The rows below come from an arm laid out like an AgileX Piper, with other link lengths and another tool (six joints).
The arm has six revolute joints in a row. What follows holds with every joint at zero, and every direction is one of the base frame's.
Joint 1 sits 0.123 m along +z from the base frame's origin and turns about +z.
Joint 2 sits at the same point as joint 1 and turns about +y.
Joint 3 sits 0.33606 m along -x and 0.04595 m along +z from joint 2 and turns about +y.
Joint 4 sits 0.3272 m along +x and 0.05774 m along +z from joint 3 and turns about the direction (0.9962, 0, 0.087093).
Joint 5 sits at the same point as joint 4 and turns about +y.
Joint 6 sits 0.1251 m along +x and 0.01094 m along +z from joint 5 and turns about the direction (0.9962, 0, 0.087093).
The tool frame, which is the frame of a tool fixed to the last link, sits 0.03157 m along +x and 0.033 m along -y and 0.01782 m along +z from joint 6; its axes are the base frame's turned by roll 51.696, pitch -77.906 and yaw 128.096 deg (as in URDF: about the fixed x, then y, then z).
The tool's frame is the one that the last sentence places.
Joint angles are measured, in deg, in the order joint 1, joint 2, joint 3, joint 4, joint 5, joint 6. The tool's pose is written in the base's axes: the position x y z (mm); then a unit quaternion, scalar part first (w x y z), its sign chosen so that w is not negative. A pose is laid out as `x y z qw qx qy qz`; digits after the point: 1 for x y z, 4 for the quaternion.
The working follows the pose.
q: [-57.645 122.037 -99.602 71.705 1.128 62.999]
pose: 378.1 -567.9 231.2 0.3162 0.0251 0.8149 -0.4851
Where each joint sits with the arm in this pose, in the base's axes (m; each line is computed from the numbers above, not from the rounded line before):
joint 1: 0.0000 0.0000 0.1230
joint 2: 0.0000 0.0000 0.1230
joint 3: 0.1162 -0.1835 0.3835
joint 4: 0.2899 -0.4576 0.3120
joint 5: 0.2899 -0.4576 0.3120
joint 6: 0.3559 -0.5573 0.2736
the tool: 0.3781 -0.5679 0.2312

